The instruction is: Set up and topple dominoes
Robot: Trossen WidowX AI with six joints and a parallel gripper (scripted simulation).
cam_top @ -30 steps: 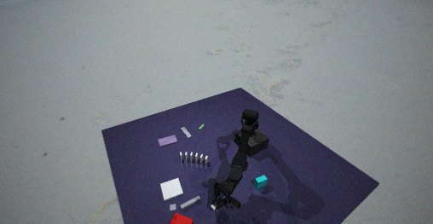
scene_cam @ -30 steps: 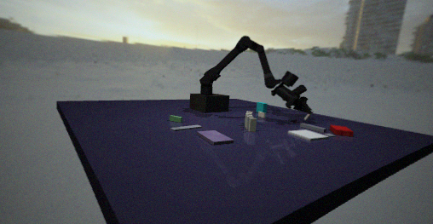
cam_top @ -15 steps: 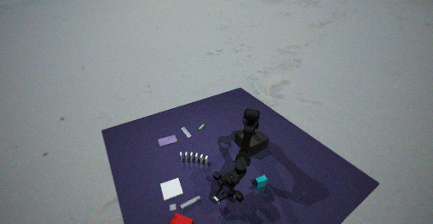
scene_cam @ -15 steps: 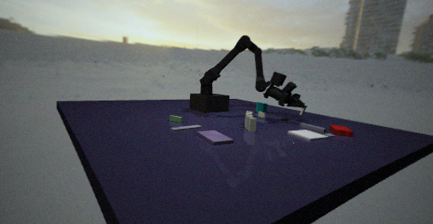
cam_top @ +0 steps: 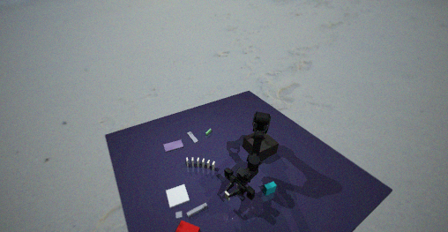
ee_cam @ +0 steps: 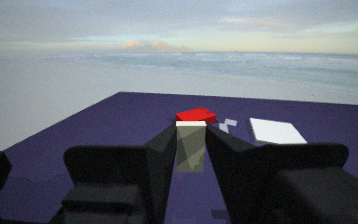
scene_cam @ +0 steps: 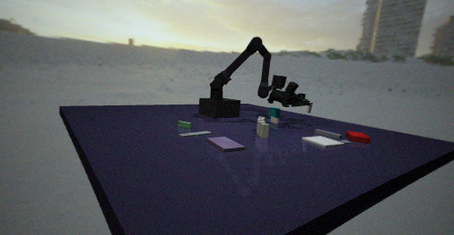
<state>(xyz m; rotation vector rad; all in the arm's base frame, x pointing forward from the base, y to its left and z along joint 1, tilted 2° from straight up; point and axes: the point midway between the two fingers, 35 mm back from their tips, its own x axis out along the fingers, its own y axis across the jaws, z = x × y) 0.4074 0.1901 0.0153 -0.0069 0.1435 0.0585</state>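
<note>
The grey bar is 120 mm ahead of my gripper tip, 110 mm below it and 80 mm to the right of it. Round my gripper tip: cube (240 mm behind, 90 mm below, 80 mm to the left); then grey square (200 mm ahead, 120 mm to the right, 110 mm below); then red block (210 mm ahead, 100 mm below, 20 mm to the right).
</note>
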